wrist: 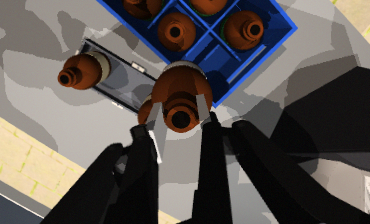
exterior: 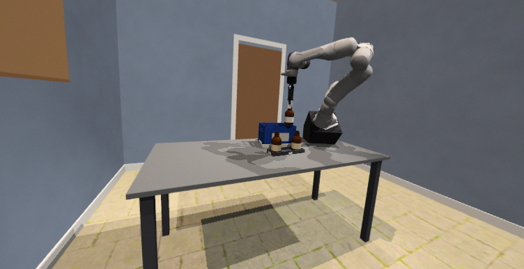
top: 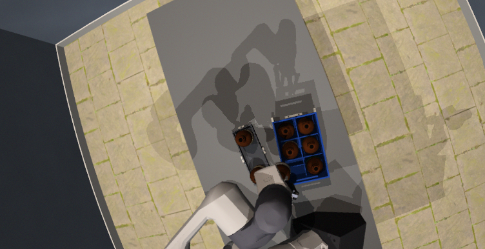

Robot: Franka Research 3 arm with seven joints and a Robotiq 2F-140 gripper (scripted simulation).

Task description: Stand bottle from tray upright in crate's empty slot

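Now: hand 90 mm above the brown bottle. Also, from my hand: dark tray (60 mm ahead, 130 mm to the left, 340 mm below); then blue crate (70 mm ahead, 90 mm to the right, 270 mm below).
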